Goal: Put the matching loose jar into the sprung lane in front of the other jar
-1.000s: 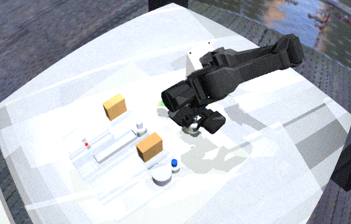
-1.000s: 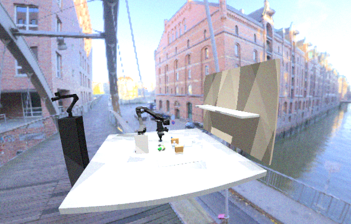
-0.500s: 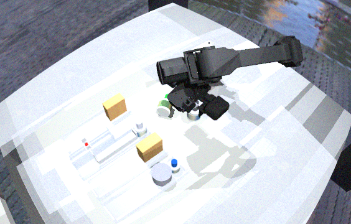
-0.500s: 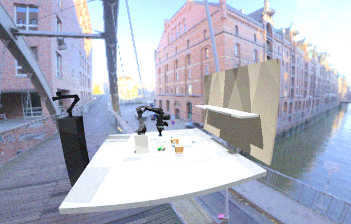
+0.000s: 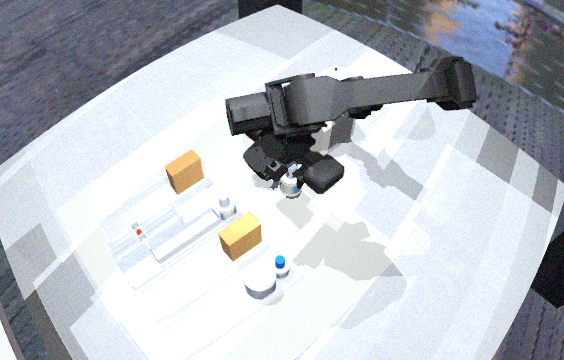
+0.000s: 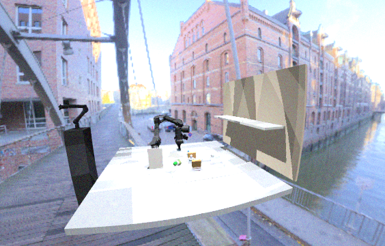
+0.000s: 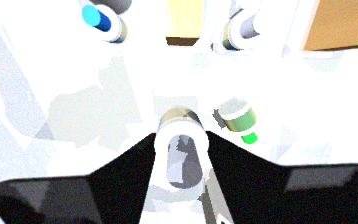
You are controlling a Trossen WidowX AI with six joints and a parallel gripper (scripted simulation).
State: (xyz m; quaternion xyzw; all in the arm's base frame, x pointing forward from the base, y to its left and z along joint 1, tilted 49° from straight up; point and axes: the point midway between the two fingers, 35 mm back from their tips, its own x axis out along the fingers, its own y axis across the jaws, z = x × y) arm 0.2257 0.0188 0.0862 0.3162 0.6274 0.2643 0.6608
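The clear pusher lane lies 240 mm ahead of my gripper tip, 130 mm to the right of it and 100 mm below it. Round my gripper tip: red mark 280 mm ahead, 150 mm to the right, 50 mm below.
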